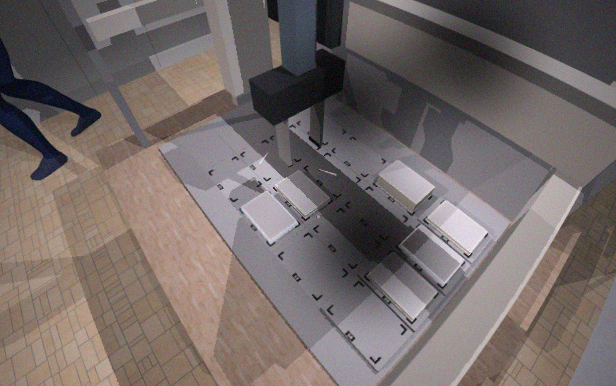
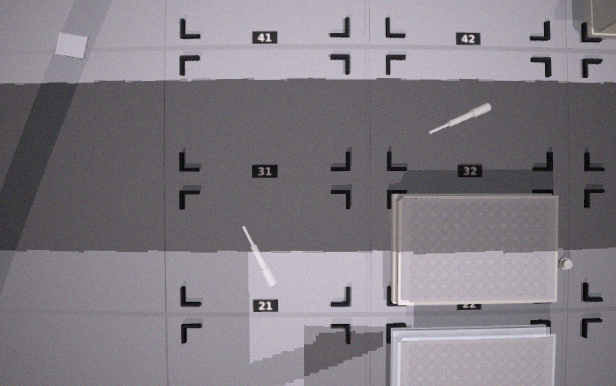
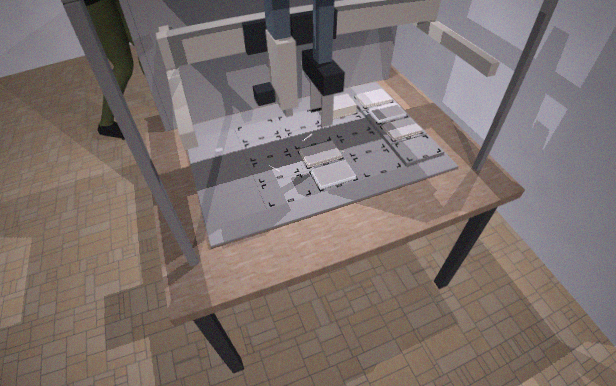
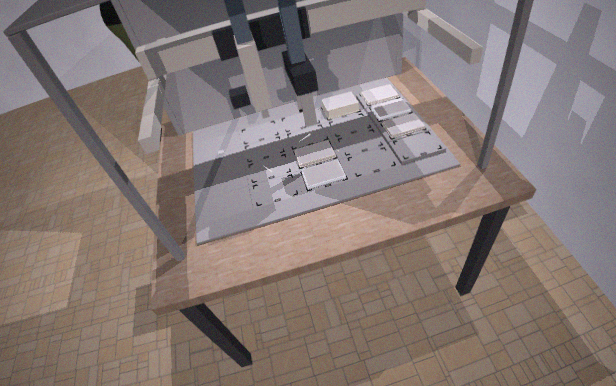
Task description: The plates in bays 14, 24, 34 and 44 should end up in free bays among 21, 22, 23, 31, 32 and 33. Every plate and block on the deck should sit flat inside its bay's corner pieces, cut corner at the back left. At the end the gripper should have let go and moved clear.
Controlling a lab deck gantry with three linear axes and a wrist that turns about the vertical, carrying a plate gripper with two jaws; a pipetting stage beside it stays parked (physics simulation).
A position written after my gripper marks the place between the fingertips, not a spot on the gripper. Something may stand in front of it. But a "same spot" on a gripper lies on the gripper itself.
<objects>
My gripper shows in image 1 (301,151), in image 3 and in image 4; in image 2 it is out of frame. The same spot on my gripper: (image 4: 305,102) is (image 3: 326,102). The same spot on a bay 14: (image 4: 412,146) is (image 3: 413,149).
</objects>
